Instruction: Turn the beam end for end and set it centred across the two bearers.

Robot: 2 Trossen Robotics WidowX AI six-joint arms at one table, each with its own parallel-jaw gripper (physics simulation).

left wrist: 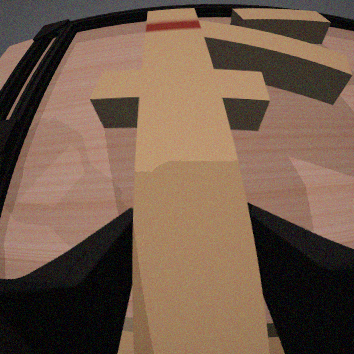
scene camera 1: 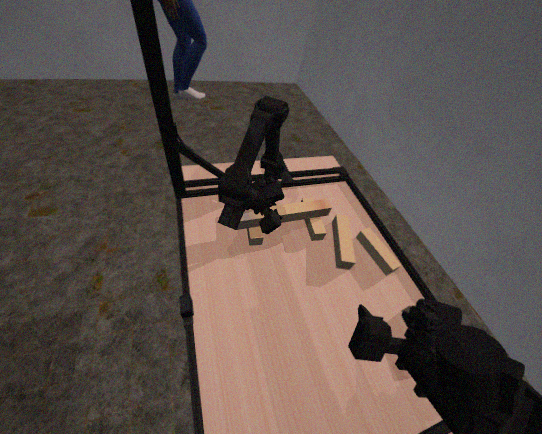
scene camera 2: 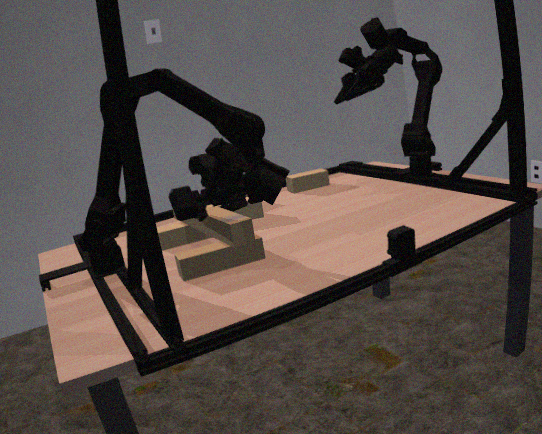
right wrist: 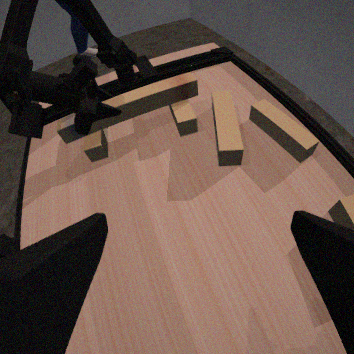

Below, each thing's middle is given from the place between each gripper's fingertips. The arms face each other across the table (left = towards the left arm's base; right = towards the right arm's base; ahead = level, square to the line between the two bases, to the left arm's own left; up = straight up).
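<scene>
My left gripper is 20 mm short of the beam [scene camera 2: 231, 228] and 10 mm above it.
My right hand is 20 mm past the beam, 400 mm to the right of it and 190 mm above it.
</scene>
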